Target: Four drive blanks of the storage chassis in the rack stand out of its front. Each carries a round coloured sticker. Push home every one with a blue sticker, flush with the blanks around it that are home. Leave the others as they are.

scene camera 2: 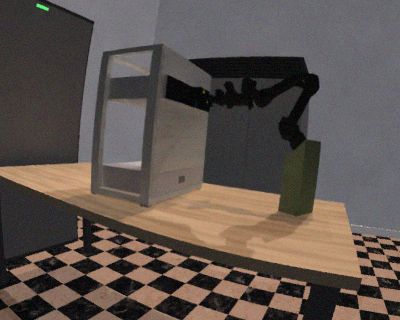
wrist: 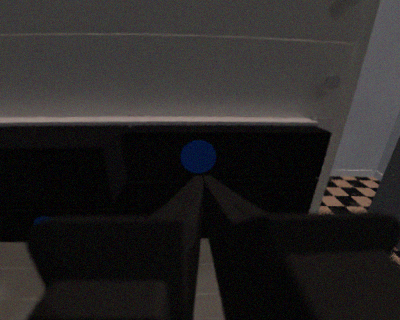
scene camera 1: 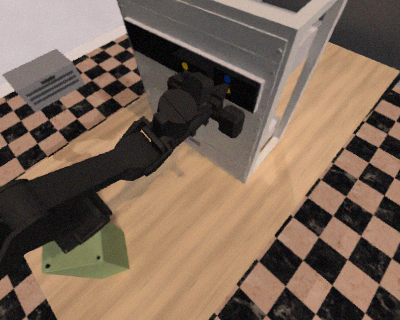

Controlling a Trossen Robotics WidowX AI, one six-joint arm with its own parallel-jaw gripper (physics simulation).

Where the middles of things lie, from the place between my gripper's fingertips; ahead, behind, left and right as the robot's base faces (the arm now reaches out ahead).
I see the grey rack (scene camera 1: 255,54) 18 cm ahead of my hand, 15 cm below it and 12 cm to the left of it.
